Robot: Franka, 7 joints.
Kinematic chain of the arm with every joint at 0, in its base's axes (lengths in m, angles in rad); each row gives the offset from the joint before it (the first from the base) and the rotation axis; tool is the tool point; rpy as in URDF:
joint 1: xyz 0 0 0.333 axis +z
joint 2: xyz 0 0 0 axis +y
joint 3: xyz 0 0 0.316 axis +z
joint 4: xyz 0.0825 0 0 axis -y
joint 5: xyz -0.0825 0 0.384 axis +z
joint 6: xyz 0 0 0 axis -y
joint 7: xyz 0.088 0 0 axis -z
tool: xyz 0 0 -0.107 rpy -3.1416 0 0
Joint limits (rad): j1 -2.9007..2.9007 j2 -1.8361..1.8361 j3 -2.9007..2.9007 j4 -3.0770..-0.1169 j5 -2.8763..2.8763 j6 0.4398..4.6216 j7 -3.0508..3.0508
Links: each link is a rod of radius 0.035 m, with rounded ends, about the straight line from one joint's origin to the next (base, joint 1, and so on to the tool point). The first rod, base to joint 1, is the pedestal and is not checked.
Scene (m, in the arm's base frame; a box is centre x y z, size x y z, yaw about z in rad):
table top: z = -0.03
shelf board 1: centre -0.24 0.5 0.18 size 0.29 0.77 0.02 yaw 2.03
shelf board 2: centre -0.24 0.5 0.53 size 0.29 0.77 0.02 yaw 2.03
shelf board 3: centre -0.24 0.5 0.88 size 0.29 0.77 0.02 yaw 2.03
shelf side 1: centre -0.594 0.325 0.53 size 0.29 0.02 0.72 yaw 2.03
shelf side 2: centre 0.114 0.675 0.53 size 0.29 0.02 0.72 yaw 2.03
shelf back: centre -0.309 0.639 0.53 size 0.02 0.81 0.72 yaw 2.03
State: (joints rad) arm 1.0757 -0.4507 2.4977 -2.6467 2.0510 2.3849 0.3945
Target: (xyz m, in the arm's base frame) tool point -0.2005 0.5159 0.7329
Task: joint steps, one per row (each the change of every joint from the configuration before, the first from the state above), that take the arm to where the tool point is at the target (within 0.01 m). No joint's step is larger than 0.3 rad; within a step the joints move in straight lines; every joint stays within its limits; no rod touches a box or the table.
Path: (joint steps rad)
1: -0.2115 0.2922 0.0093 0.0346 -0.0064 -0.0195 0.0000
2: -0.2115 0.2922 0.0094 0.0346 -0.0064 -0.0195 0.0000
3: -0.2115 0.2923 0.0093 0.0345 -0.0064 -0.0195 0.0000
4: -0.2116 0.2922 0.0093 0.0346 -0.0064 -0.0195 0.0000
5: -0.2115 0.2922 0.0094 0.0346 -0.0064 -0.0195 0.0000
6: -0.2115 0.2922 0.0093 0.0346 -0.0064 -0.0195 0.0000
7: 0.1107 -0.2823 -0.1689 0.2254 0.0194 0.0317 0.0000
8: 0.1107 -0.2824 -0.1689 0.2254 0.0194 0.0317 0.0000
9: 0.1108 -0.2823 -0.1689 0.2254 0.0194 0.0317 0.0000

